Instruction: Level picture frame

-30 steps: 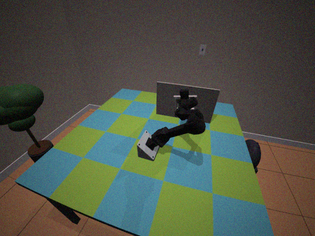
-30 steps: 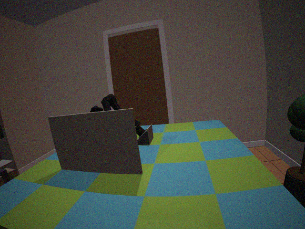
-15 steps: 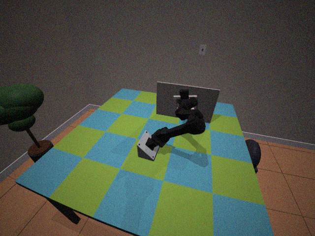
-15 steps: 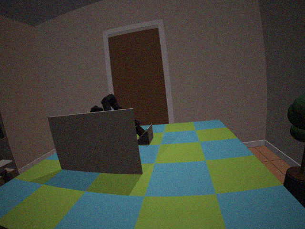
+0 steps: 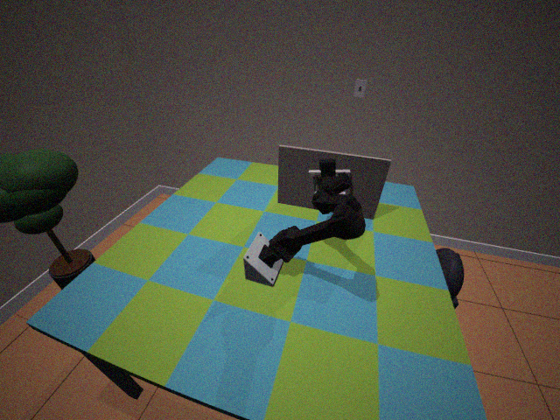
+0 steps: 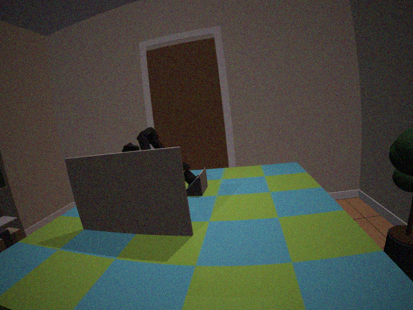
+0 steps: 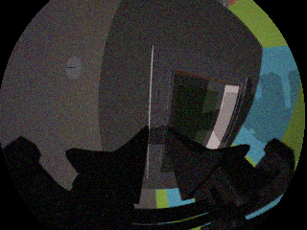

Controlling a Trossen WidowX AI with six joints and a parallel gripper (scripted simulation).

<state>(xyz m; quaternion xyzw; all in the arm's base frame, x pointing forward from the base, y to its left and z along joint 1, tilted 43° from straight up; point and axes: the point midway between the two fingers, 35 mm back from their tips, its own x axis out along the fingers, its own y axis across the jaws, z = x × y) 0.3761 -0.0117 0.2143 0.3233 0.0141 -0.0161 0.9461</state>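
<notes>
The picture frame is 50 mm below my gripper tip and 10 mm ahead of it.
</notes>
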